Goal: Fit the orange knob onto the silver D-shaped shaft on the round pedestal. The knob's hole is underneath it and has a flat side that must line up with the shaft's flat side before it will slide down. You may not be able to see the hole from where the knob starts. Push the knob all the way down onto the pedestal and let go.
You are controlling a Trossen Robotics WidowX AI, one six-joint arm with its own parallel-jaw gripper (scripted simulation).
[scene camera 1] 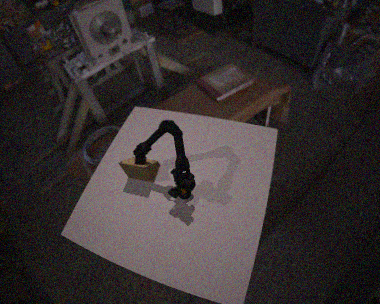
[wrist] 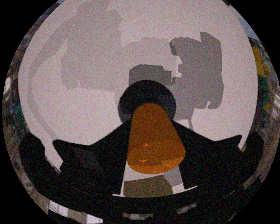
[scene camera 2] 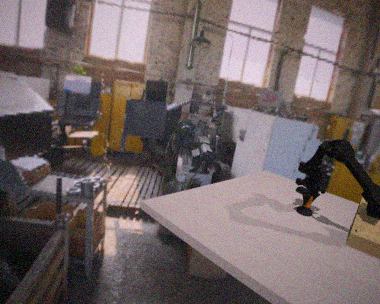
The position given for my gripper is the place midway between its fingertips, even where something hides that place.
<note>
My gripper [wrist: 150, 123] holds an orange knob [wrist: 154, 147]. Further things: a round dark pedestal [wrist: 138, 93].
</note>
